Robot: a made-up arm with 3 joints. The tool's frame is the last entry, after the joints.
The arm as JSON. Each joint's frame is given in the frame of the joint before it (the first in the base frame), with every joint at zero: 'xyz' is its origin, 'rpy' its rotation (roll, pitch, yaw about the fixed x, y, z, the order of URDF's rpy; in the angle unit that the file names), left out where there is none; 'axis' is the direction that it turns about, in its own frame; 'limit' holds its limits. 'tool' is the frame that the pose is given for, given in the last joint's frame.
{
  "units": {
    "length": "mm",
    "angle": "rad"
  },
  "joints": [
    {
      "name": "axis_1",
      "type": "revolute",
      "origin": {
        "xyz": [
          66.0,
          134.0,
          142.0
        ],
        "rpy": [
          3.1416,
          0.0,
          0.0
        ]
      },
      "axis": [
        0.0,
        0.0,
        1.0
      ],
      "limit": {
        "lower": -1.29,
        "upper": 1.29
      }
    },
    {
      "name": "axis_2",
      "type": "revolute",
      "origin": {
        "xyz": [
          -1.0,
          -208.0,
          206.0
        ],
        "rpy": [
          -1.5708,
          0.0,
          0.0
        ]
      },
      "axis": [
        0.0,
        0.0,
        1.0
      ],
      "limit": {
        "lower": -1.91,
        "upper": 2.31
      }
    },
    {
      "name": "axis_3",
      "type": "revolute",
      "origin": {
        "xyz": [
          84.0,
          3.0,
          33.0
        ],
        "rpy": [
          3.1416,
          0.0,
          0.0
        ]
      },
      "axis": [
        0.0,
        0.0,
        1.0
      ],
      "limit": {
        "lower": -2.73,
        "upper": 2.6
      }
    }
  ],
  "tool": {
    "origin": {
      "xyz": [
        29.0,
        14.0,
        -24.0
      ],
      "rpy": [
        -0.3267,
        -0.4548,
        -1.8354
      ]
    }
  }
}
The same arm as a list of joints. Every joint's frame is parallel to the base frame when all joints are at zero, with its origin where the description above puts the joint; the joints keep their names.
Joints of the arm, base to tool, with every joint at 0 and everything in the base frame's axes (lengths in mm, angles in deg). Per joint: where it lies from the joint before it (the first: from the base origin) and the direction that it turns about. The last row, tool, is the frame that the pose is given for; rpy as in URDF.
axis_1: axis -z offset 66 134 142
axis_2: axis -y offset -1 208 -206
axis_3: axis +y offset 84 -33 3
tool: offset 29 -24 -14 rpy 129.61 -60.12 118.14
Joint limits (deg, base to tool): -73.91..73.91 -109.43..132.35 -156.42..148.97

